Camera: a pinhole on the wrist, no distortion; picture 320 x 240 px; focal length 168.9 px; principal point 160.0 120.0 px. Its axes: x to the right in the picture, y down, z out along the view. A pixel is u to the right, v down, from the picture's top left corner.
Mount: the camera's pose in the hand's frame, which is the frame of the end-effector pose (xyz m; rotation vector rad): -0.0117 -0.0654 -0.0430 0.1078 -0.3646 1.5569
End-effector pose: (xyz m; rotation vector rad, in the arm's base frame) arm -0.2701 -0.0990 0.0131 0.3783 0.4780 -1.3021
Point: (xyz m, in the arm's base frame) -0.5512 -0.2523 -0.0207
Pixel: outside the picture
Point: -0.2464 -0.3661 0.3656
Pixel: 224.3 72.6
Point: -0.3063 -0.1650 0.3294
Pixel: 219.5 147.8
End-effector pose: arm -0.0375 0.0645 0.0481 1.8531 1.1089 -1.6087
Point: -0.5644 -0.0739 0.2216
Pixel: 108.7 157.1
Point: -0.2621 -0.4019 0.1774
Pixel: 260.7 177.0
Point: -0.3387 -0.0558 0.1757
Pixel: 143.6 167.4
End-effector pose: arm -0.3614 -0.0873 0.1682 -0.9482 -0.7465 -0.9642
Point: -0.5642 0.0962 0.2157
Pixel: 155.1 147.7
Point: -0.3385 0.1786 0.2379
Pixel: 304.1 94.5
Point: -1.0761 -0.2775 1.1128
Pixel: outside the picture
